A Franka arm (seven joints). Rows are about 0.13 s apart.
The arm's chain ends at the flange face. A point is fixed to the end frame.
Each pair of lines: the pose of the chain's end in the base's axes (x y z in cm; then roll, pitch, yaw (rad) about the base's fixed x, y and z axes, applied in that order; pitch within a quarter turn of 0, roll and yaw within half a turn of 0), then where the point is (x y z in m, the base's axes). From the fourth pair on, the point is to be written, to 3 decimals.
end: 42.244 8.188 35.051 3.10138 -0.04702 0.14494
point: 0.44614 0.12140 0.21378
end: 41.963 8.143 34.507 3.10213 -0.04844 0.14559
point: 0.44348 0.12110 0.20841
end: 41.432 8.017 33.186 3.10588 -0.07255 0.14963
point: 0.44117 0.12093 0.19608
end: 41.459 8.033 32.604 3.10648 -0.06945 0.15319
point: 0.441 0.121 0.190
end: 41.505 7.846 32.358 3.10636 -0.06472 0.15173
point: 0.441 0.119 0.188
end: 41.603 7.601 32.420 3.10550 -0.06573 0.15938
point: 0.442 0.117 0.188
